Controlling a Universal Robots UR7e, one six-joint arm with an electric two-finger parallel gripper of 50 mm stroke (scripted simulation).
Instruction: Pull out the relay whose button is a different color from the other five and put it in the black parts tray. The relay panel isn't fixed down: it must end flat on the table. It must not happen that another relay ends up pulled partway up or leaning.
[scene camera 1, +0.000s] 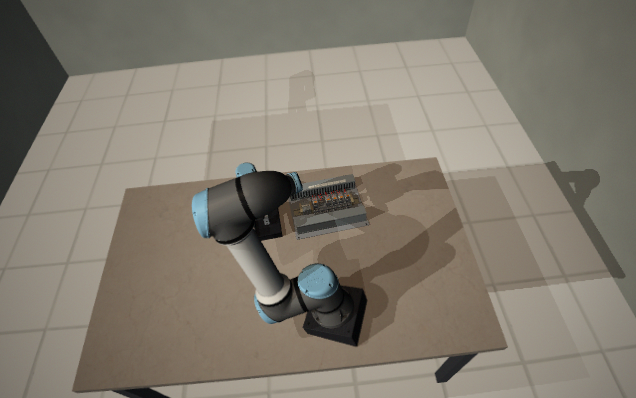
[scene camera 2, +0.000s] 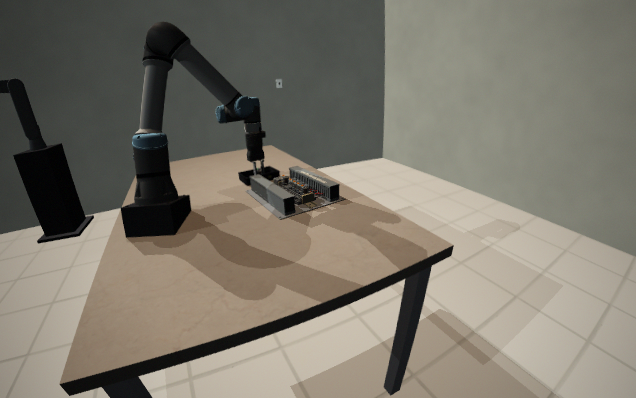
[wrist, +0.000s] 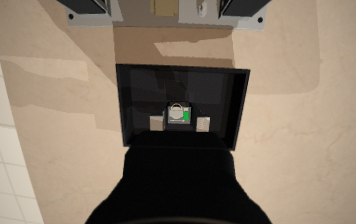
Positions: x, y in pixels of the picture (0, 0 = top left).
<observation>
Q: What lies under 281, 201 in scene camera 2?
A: A relay panel.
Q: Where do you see my gripper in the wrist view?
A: At 179, 109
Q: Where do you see a relay panel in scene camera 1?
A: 308, 221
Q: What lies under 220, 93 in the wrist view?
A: A parts tray.
</observation>
